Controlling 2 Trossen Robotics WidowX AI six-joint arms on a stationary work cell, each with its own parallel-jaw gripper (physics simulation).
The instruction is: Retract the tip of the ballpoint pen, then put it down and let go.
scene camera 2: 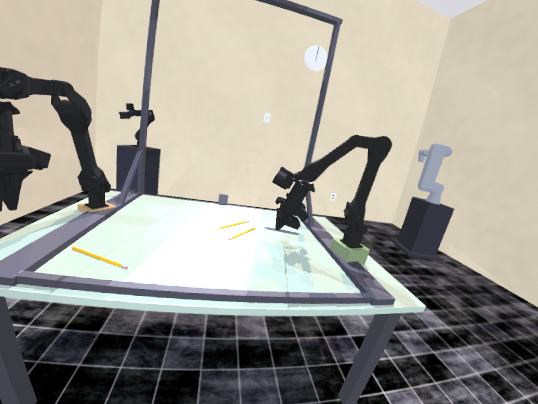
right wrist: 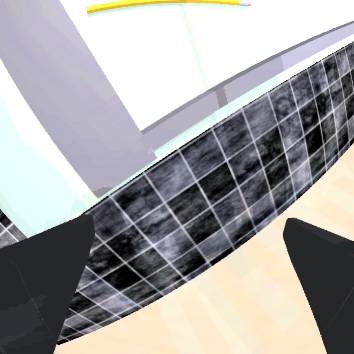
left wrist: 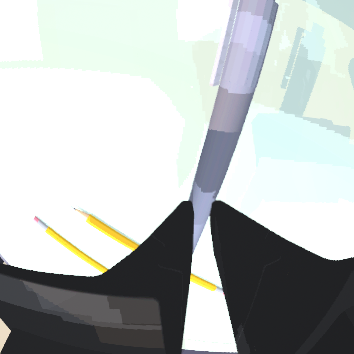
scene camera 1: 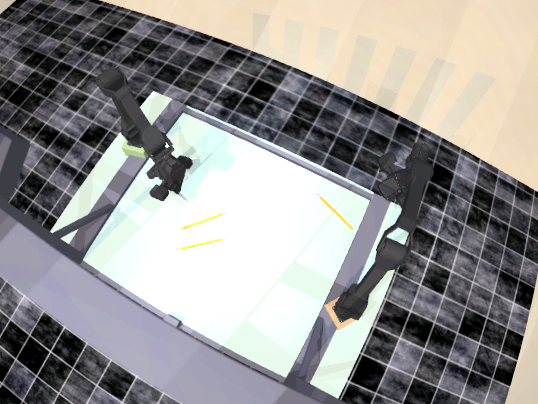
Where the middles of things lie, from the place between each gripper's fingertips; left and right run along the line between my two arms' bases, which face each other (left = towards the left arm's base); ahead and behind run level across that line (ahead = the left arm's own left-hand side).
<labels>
The ballpoint pen (left wrist: 250,35) is 2 cm to the left of my left hand.
The ballpoint pen is 58 cm to the left of my right hand, 47 cm behind it and 11 cm below it.
</labels>
